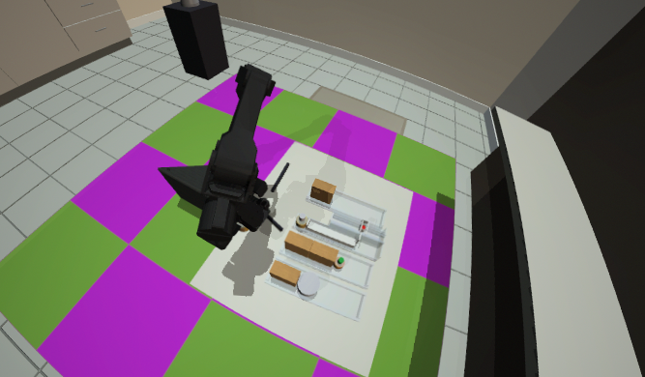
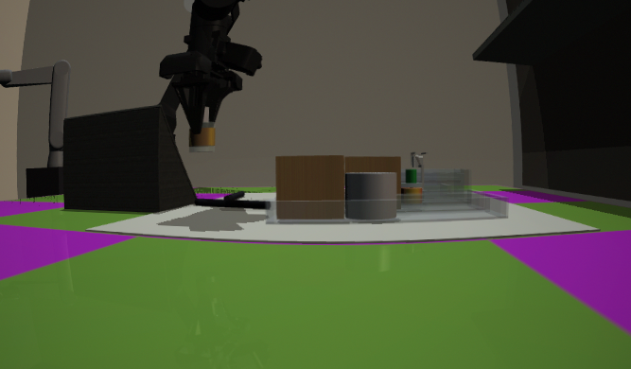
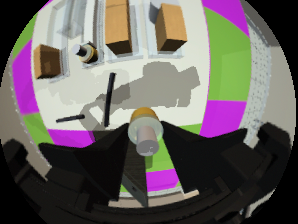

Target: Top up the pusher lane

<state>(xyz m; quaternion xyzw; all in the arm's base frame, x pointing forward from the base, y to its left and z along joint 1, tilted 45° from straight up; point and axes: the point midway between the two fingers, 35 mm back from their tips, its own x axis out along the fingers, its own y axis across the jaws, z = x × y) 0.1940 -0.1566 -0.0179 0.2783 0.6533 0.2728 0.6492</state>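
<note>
Right now the sprung lane is 270 mm ahead of my gripper tip, 150 mm to the left of it and 90 mm below it. The rest, counted from my gripper tip: red mark 310 mm ahead, 160 mm to the left, 40 mm below; grey cylinder 230 mm ahead, 50 mm to the right, 80 mm below.
</note>
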